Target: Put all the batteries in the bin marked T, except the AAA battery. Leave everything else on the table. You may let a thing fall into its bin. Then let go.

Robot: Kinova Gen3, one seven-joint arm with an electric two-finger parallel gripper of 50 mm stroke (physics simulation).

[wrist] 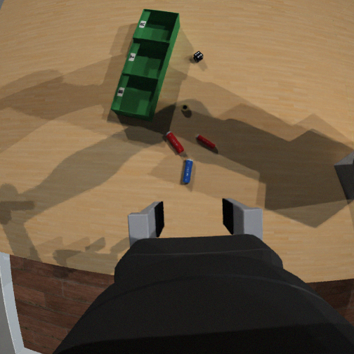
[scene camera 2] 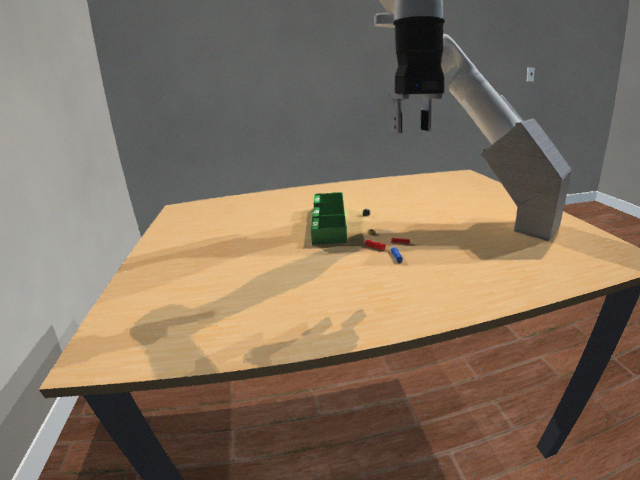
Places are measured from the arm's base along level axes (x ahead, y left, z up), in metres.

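Where they show: gripper, fingertip midpoint: [scene camera 2: 411, 131]; arm's base at its link origin: [scene camera 2: 507, 135].
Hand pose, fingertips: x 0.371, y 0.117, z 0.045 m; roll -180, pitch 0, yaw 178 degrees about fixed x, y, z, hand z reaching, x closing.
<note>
Each offset is from my fingertips to the top centre of the thing. Level surfaces: height alone.
My gripper [scene camera 2: 412, 126] [wrist: 192, 212] is open and empty, high above the table. A thicker red battery @[dy -0.108, dx +0.025, dz -0.256 m] [scene camera 2: 375, 245] [wrist: 175, 142], a slimmer, shorter red battery @[dy -0.103, dx -0.040, dz -0.260 m] [scene camera 2: 400, 240] [wrist: 206, 142] and a blue battery @[dy -0.045, dx +0.002, dz -0.256 m] [scene camera 2: 396, 254] [wrist: 187, 171] lie apart on the table. In the wrist view they are ahead of the fingertips, the blue one nearest. The green three-part bin @[dy -0.291, dx +0.069, dz -0.224 m] [scene camera 2: 329, 236] [wrist: 164, 66] stands beside them. Its middle compartment [wrist: 145, 64] has a small label that seems to read T; no battery shows inside.
A black die @[dy -0.300, dx -0.045, dz -0.254 m] [scene camera 2: 366, 212] [wrist: 198, 56] and a small dark olive round object @[dy -0.181, dx -0.004, dz -0.262 m] [scene camera 2: 371, 231] [wrist: 185, 107] lie on the table @[dz -0.270 m] [scene camera 2: 465, 289] near the bin's long side. The bin's end compartments carry labels resembling A and B. The arm's base [scene camera 2: 540, 180] [wrist: 346, 176] stands at the right.
</note>
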